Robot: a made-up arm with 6 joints. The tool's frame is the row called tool. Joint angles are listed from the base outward.
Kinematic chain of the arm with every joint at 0, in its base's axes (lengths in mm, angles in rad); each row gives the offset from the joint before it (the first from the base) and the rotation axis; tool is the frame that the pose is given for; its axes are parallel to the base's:
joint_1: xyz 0 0 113 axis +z
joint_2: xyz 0 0 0 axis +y
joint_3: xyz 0 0 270 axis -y
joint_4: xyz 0 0 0 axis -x
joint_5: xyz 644 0 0 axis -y
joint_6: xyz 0 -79 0 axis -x
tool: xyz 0 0 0
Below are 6 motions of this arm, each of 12 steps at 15 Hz.
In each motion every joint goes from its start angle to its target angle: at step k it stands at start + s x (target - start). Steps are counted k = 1, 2, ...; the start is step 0. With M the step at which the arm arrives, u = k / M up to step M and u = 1 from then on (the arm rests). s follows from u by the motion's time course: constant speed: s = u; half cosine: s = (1 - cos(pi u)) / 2; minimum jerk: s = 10 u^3 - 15 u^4 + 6 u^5.
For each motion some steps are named. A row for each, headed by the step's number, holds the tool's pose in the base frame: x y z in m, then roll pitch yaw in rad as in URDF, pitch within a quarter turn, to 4 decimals.
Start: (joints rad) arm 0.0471 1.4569 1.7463 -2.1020 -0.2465 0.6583
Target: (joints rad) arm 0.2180 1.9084 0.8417 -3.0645 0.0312 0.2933
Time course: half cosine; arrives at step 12
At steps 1, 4, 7, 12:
1: 0.9043 0.0864 0.2460 1.3948 -0.3852 0.2724
4: 0.9018 0.1365 0.0248 1.7740 -0.0739 0.2167
7: 0.7720 0.1929 -0.3052 2.2966 0.4988 0.1890
12: 0.5302 0.1981 -0.5433 2.7665 1.0978 0.2127

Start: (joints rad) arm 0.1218 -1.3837 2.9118 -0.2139 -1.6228 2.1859
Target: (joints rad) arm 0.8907 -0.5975 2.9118 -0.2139 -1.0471 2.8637
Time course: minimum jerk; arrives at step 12
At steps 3, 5, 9, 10, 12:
3: -0.5556 -0.1922 -0.3731 1.0001 -0.4784 3.1015
5: -0.5858 -0.3231 -0.2535 0.8774 -0.5252 -2.9984
9: -0.4653 -0.6020 0.0586 0.5878 -0.6346 -2.5684
10: -0.4344 -0.6269 0.0992 0.5503 -0.6486 -2.5137
12: -0.4172 -0.6386 0.1204 0.5305 -0.6559 -2.4850

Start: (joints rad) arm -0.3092 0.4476 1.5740 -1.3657 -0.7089 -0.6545
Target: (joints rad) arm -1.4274 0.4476 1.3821 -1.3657 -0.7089 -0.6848
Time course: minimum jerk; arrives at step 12
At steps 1, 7, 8, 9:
1: 0.4363 -0.1590 0.9043 1.2274 -0.6789 0.6446
7: 0.2542 -0.4646 0.8569 1.3708 -0.6036 -0.1544
8: 0.1853 -0.5100 0.8459 1.3993 -0.5869 -0.3210
9: 0.1260 -0.5380 0.8372 1.4211 -0.5737 -0.4501

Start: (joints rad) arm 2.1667 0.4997 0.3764 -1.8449 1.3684 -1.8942
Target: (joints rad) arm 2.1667 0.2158 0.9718 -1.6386 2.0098 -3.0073
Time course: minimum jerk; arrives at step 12
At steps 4, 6, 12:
4: -0.4429 0.6210 0.3199 -2.5060 0.2256 0.6797
6: -0.4213 0.5973 0.4923 -1.9615 0.1986 0.5351
12: -0.3302 0.4774 0.7612 -1.0144 0.3429 0.3083

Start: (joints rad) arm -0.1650 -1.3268 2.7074 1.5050 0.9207 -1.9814
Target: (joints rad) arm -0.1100 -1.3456 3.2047 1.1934 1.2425 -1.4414
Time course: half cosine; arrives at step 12
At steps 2, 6, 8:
2: -0.5791 0.0873 -0.3845 2.7153 0.5379 1.7624
6: -0.4530 0.0452 -0.4437 2.1917 0.5331 1.4502
8: -0.3754 0.0232 -0.4640 1.8901 0.4762 1.2829

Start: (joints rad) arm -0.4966 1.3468 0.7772 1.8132 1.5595 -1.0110
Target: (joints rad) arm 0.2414 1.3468 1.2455 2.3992 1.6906 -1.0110
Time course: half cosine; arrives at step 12
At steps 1, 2, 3, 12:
1: 0.7607 -0.3777 -0.1052 0.0148 0.2179 1.2155
2: 0.7805 -0.3500 -0.0920 -0.0042 0.2423 1.2687
3: 0.8093 -0.3037 -0.0708 -0.0333 0.2827 1.3515
12: 0.8691 0.2739 0.1610 -0.2872 0.7977 2.0920

